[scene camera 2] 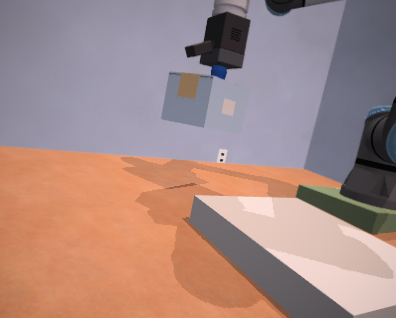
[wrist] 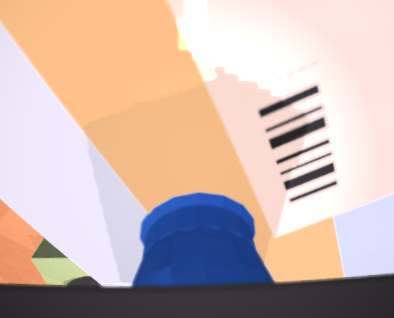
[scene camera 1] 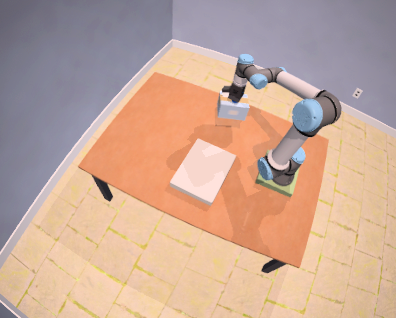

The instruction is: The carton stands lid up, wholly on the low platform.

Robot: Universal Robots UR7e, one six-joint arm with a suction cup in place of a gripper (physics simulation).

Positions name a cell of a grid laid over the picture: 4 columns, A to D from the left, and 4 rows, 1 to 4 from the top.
Scene:
low white platform: scene camera 2 D4; scene camera 1 C3; not seen in the wrist view (out of frame)

